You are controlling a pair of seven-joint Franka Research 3 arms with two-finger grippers.
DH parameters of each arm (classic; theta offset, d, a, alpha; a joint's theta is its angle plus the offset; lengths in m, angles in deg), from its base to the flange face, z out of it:
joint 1: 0 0.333 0 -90
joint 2: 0 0 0 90
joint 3: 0 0.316 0.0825 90
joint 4: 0 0 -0.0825 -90
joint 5: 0 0.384 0 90
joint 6: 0 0 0.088 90
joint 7: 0 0.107 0 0
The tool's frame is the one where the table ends.
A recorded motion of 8 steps. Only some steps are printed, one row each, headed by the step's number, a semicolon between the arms.
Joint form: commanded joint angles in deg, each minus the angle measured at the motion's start. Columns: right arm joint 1, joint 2, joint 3, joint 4, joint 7, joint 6, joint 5; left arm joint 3, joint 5, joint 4, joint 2, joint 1, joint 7, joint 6.
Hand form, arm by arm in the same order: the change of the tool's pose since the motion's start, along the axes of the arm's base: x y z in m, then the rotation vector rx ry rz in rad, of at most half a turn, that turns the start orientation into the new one. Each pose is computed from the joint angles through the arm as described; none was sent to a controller.
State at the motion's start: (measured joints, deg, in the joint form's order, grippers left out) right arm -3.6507 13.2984 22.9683 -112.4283 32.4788 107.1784 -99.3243; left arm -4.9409 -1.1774 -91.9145 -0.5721 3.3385 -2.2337 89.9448
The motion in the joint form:
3: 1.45 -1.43 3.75 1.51 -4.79 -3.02 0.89; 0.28 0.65 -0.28 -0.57 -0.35 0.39 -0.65
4: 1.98 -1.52 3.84 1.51 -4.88 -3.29 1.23; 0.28 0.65 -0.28 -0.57 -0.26 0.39 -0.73
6: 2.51 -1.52 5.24 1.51 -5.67 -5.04 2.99; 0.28 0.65 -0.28 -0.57 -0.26 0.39 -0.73
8: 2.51 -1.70 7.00 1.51 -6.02 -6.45 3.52; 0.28 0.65 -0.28 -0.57 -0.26 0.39 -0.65
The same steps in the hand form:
3: -0.0110 0.0461 0.0310 -0.0434 0.0054 0.0434; -0.0042 0.0004 0.0022 0.0121 0.0059 -0.0084
4: -0.0133 0.0517 0.0318 -0.0417 0.0059 0.0472; -0.0043 0.0013 0.0020 0.0121 0.0073 -0.0069
6: -0.0206 0.0660 0.0319 -0.0359 0.0209 0.0401; -0.0043 0.0013 0.0020 0.0121 0.0073 -0.0069
8: -0.0274 0.0795 0.0354 -0.0380 0.0200 0.0450; -0.0042 0.0013 0.0022 0.0121 0.0059 -0.0068

